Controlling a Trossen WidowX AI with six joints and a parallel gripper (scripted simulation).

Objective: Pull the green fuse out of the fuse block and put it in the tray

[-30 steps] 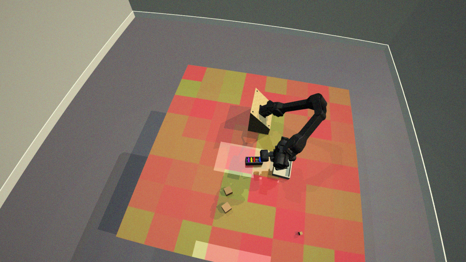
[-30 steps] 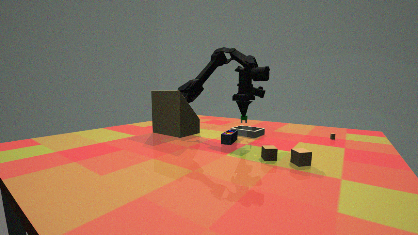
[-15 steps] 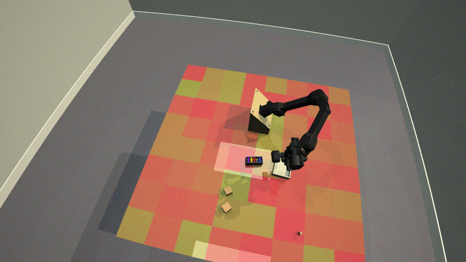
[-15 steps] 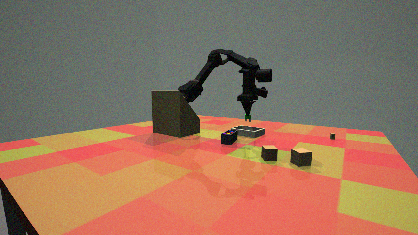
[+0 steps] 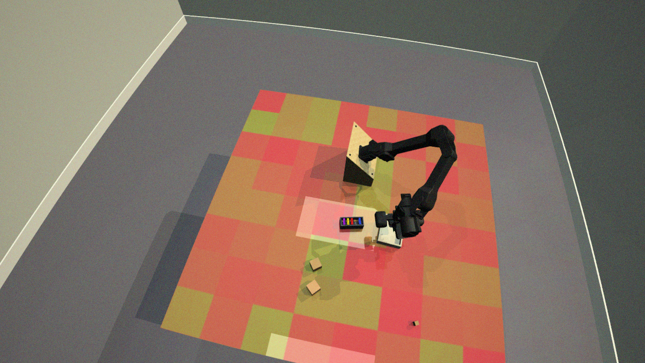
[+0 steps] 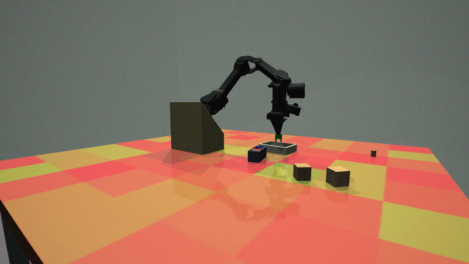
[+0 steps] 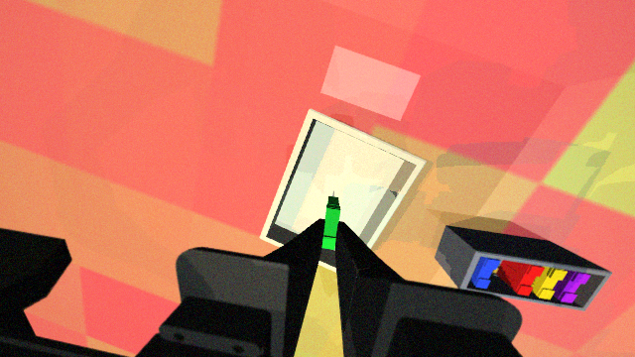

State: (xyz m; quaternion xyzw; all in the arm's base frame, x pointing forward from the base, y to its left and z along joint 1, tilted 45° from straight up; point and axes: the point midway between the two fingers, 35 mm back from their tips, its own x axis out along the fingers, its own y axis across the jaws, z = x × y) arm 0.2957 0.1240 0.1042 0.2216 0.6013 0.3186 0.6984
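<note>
My gripper tip is now 1 cm above the green fuse. Also, from my gripper tip: tray (7 cm below); tiny cube (36 cm ahead, 11 cm to the left, 6 cm below).
</note>
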